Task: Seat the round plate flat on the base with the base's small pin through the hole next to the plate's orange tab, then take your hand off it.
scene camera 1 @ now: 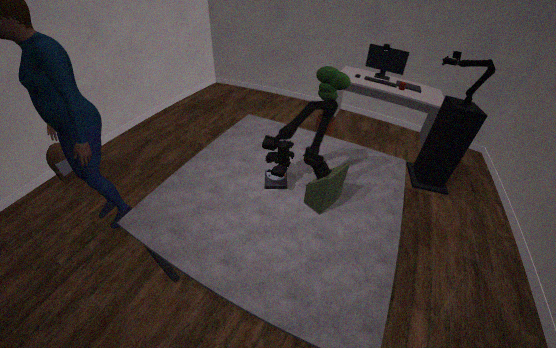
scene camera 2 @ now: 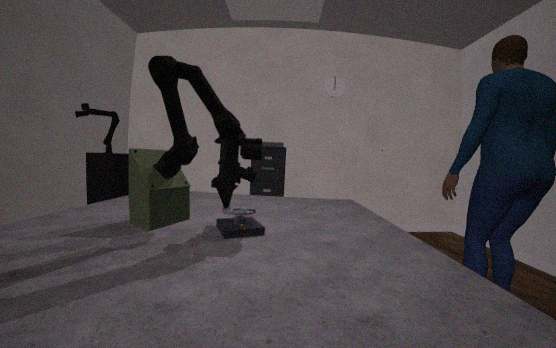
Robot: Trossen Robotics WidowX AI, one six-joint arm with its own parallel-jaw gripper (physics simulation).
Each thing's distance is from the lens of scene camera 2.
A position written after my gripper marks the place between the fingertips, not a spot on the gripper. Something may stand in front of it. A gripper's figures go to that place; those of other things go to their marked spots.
my gripper point(scene camera 2: 226, 207): 69 cm
dark square base point(scene camera 2: 228, 230): 62 cm
